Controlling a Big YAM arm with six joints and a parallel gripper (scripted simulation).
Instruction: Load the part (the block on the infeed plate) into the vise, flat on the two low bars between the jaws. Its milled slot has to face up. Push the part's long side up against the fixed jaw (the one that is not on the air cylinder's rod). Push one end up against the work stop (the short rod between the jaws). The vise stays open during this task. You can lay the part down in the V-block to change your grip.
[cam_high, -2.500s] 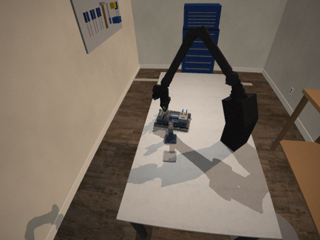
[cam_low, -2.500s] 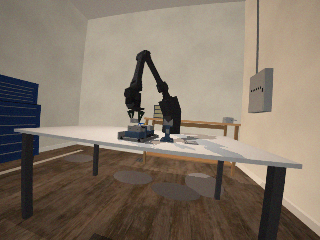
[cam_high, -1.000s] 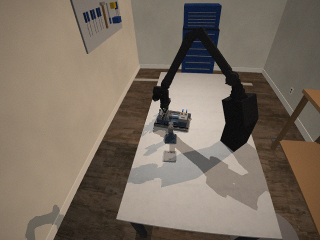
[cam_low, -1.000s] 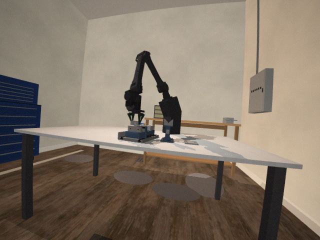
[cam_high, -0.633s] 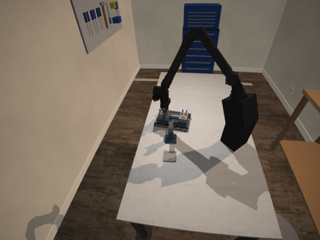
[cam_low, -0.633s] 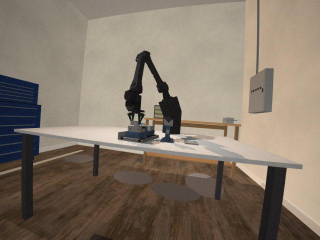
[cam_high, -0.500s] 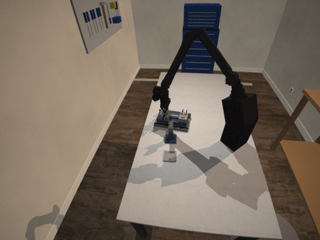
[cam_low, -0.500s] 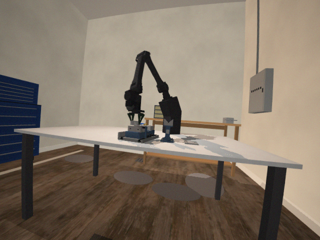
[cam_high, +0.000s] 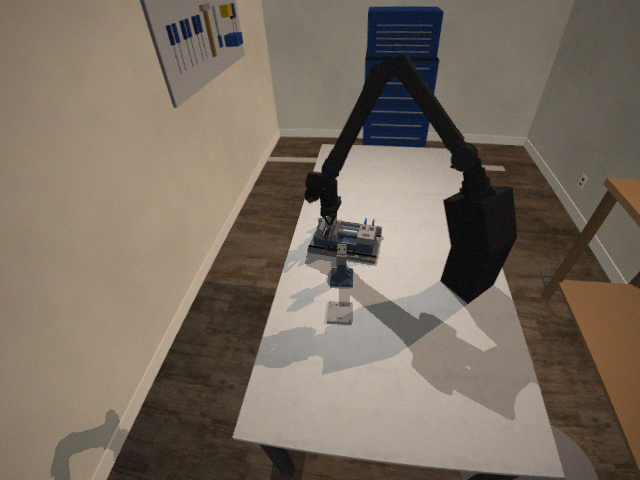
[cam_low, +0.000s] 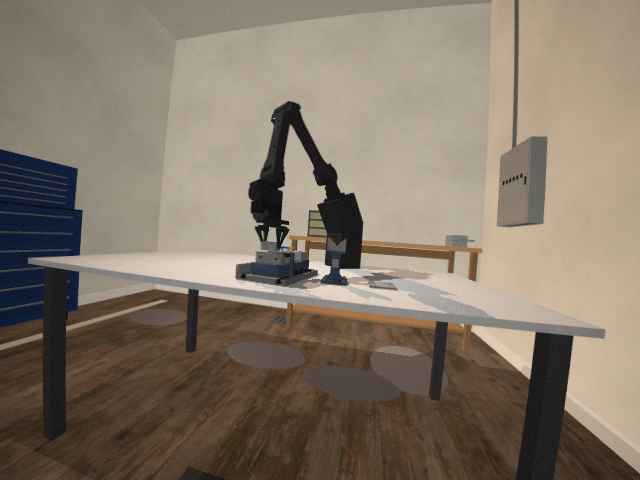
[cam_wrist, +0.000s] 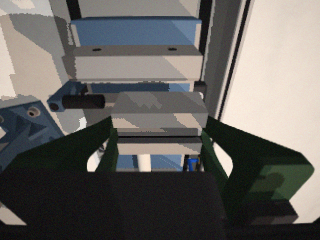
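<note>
My gripper is now right at the part. Round my hand: moving jaw 40 mm below, 30 mm to the left, 20 mm behind; then fixed jaw 40 mm below, 40 mm ahead, 10 mm to the left; then work stop rod 60 mm to the left, 30 mm below, 20 mm ahead.
</note>
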